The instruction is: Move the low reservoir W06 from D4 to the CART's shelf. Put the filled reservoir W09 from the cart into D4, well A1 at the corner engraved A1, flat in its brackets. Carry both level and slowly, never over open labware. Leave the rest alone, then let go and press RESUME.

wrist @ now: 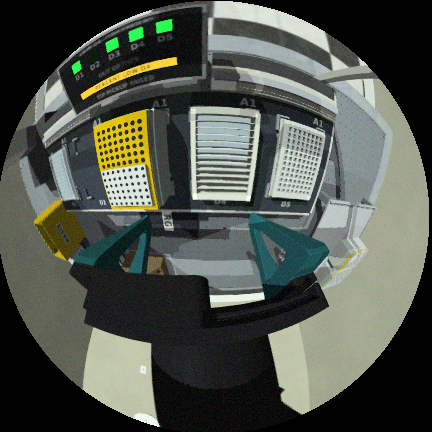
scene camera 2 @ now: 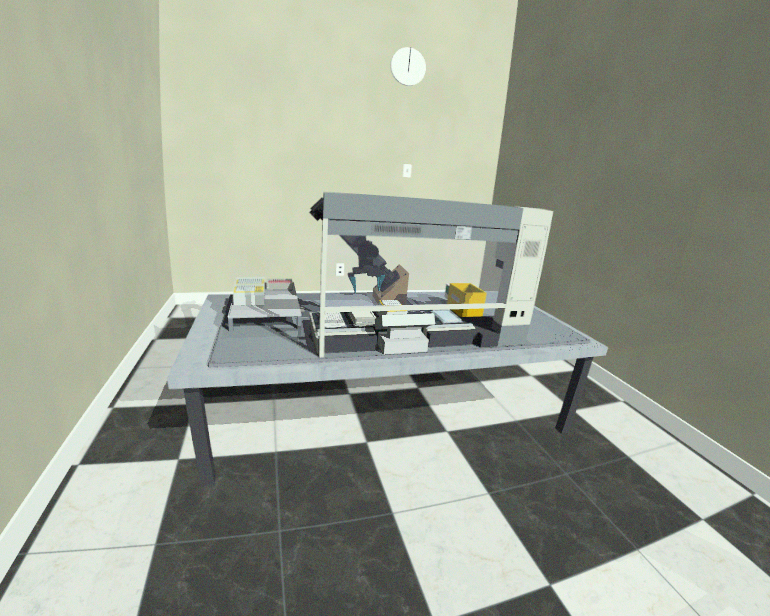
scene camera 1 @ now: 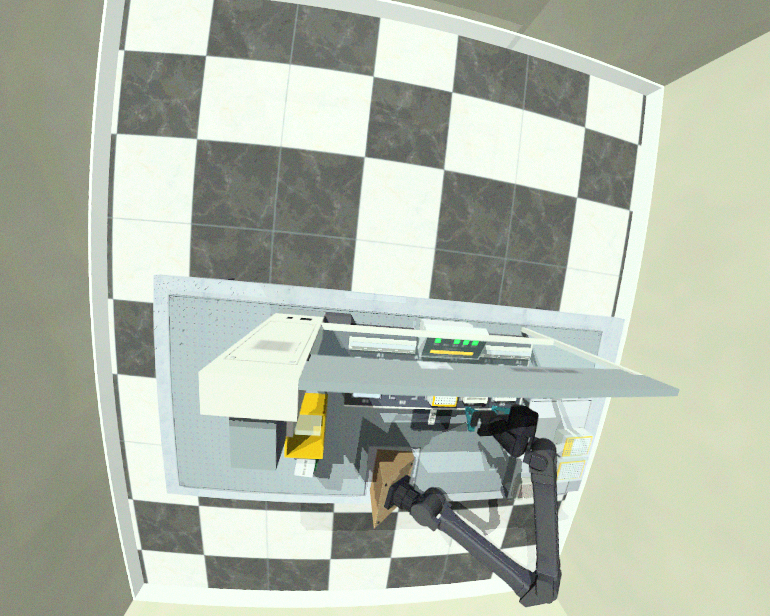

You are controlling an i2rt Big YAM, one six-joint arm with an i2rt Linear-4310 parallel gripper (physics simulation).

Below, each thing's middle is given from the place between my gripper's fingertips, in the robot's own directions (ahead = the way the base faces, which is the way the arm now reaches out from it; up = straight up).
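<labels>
There's the white ribbed reservoir (wrist: 223, 140), and my gripper is 50 mm short of it, 20 mm to the left of it and 90 mm above it. Going by their middles, the white ribbed reservoir is the nearest to my gripper of the things named here. The yellow bin (scene camera 1: 299, 446) is 510 mm to the left of my gripper, 200 mm behind it and 90 mm below it, while the cart shelf (scene camera 1: 553, 415) is 440 mm to the right of my gripper, 180 mm behind it and 100 mm below it.
</labels>
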